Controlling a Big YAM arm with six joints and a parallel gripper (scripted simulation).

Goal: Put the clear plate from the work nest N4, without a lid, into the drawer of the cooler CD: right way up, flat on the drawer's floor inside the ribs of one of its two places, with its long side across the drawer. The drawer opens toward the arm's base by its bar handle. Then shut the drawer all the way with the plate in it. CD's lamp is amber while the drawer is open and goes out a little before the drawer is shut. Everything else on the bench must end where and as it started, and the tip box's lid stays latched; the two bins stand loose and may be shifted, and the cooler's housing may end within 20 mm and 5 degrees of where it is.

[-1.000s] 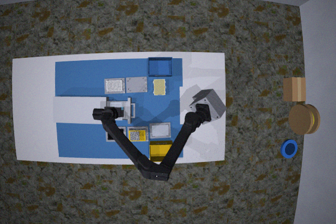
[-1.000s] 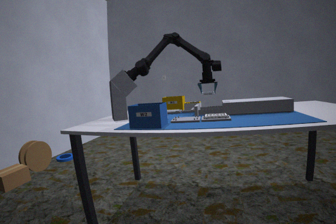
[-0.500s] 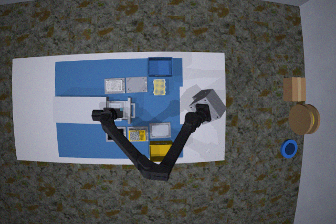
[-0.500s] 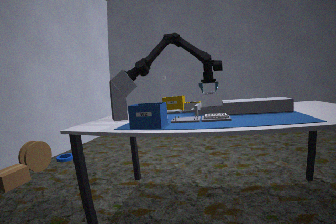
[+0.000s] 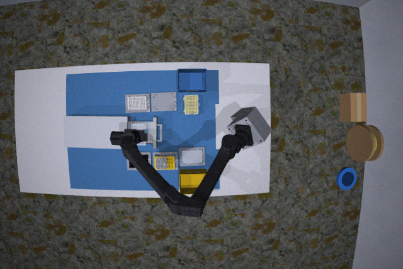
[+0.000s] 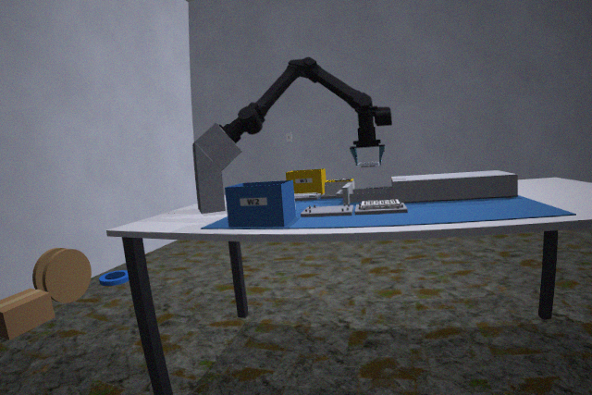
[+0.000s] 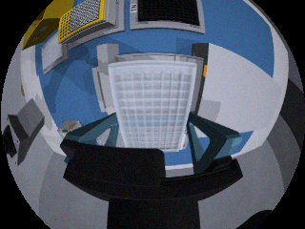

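Right now the drawer is 120 mm below my hand and 40 mm ahead of it. Round my hand: black plate (190 mm to the left, 120 mm below, 20 mm ahead); cooler CD (160 mm ahead, 110 mm below, 10 mm to the left); clear plate (right at my hand).
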